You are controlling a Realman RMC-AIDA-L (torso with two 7-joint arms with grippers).
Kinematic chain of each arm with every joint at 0, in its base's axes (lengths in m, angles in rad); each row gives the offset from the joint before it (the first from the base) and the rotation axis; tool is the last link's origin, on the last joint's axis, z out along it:
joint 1: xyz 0 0 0.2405 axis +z
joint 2: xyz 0 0 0 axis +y
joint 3: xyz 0 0 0.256 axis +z
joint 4: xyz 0 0 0 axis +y
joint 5: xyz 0 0 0.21 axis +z
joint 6: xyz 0 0 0 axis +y
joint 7: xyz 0 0 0.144 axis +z
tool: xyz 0 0 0
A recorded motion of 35 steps. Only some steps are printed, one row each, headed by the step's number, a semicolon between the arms.
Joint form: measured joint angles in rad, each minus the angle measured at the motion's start. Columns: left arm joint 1, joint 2, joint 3, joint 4, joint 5, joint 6, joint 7; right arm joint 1, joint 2, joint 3, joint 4, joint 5, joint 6, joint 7.
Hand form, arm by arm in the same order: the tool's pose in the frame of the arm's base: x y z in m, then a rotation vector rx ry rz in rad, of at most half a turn. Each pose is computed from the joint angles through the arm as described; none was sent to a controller.
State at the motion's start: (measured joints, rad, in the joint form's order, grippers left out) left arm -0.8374 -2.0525 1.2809 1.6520 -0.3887 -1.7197 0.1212; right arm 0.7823 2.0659 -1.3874 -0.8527 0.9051 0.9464 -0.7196
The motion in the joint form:
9: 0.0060 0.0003 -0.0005 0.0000 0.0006 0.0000 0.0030; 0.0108 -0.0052 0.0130 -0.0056 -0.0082 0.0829 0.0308
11: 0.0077 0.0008 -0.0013 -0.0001 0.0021 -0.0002 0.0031; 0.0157 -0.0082 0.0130 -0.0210 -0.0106 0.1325 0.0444
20: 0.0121 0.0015 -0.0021 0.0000 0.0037 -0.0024 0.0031; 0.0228 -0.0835 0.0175 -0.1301 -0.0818 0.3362 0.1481
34: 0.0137 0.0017 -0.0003 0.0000 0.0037 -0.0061 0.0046; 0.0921 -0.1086 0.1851 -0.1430 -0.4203 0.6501 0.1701
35: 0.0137 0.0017 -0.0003 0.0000 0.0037 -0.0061 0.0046; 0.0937 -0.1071 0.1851 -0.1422 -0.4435 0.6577 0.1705
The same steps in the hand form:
9: -0.0718 0.3842 0.0729 -2.2418 -1.0009 0.2328; 0.1605 0.4200 -0.0499 -2.5566 0.9940 0.0261
11: -0.0727 0.3842 0.0733 -2.2388 -1.0033 0.2342; 0.1566 0.4161 -0.0491 -2.5884 1.0061 0.0037
20: -0.0749 0.3839 0.0738 -2.2347 -1.0096 0.2388; 0.1565 0.4135 -0.0111 -2.5964 1.0291 -0.1708
34: -0.0757 0.3832 0.0734 -2.2363 -1.0104 0.2457; 0.1833 0.4079 0.0381 -2.4767 1.1122 -0.6030
35: -0.0757 0.3832 0.0734 -2.2363 -1.0104 0.2457; 0.1856 0.4073 0.0391 -2.4640 1.1104 -0.6330

